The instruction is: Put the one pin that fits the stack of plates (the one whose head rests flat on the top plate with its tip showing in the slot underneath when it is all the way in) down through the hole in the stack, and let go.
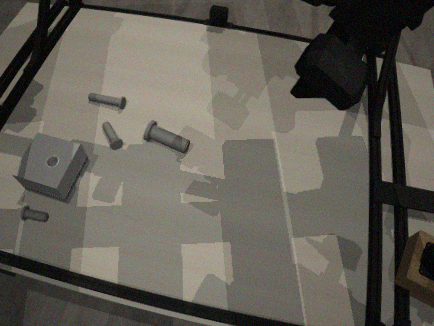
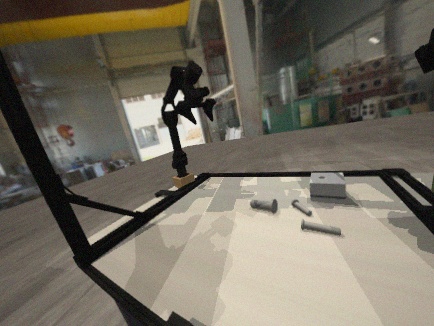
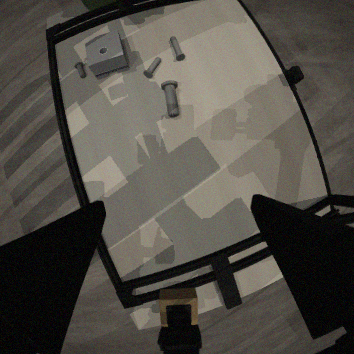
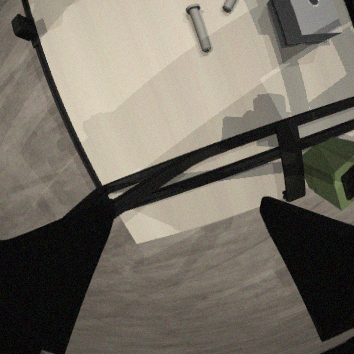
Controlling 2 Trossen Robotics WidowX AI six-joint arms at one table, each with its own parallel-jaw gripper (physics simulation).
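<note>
The grey stack of plates (image 1: 37,170) (image 2: 327,187) (image 3: 107,64) (image 4: 312,25) stands on the table with a round hole in its top. A thick pin with a wide head (image 1: 167,138) (image 2: 265,205) (image 3: 171,99) lies on its side. A long slim pin (image 1: 107,100) (image 2: 321,228) (image 3: 177,49) (image 4: 199,29) and a shorter slim pin (image 1: 112,135) (image 2: 302,207) (image 3: 153,67) (image 4: 230,5) lie nearby. A small short pin (image 1: 35,214) (image 3: 81,69) lies beside the stack. My left gripper (image 2: 203,121) (image 3: 178,205) is open and empty, high and away from the pins. My right gripper (image 4: 188,205) is open and empty, away from the stack.
A black frame (image 1: 374,220) (image 2: 115,235) (image 3: 62,125) (image 4: 220,150) runs around the table, with uprights at corners. A tan block (image 1: 412,265) (image 2: 183,180) (image 3: 178,295) is at the left arm's base. A green block (image 4: 322,165) is beyond the frame. Patchy shadows cover the table.
</note>
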